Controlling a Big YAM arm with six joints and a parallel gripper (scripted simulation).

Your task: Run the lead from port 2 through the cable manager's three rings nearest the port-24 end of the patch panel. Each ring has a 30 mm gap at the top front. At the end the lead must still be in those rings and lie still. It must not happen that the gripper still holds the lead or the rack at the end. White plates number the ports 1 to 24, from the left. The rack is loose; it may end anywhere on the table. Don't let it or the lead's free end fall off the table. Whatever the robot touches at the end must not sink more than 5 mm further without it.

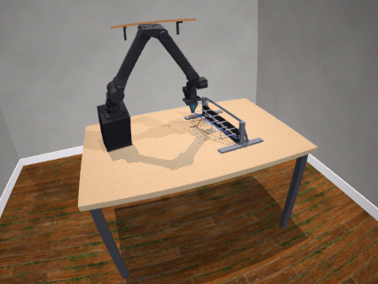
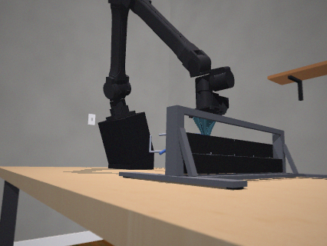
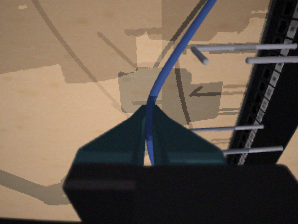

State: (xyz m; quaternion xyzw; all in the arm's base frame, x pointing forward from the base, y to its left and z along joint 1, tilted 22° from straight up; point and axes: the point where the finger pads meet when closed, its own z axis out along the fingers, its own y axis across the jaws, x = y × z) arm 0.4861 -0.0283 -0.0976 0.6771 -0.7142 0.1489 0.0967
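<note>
My gripper is now 16 cm short of the grey rack, 7 cm to the left of it and 5 cm above it.
</note>
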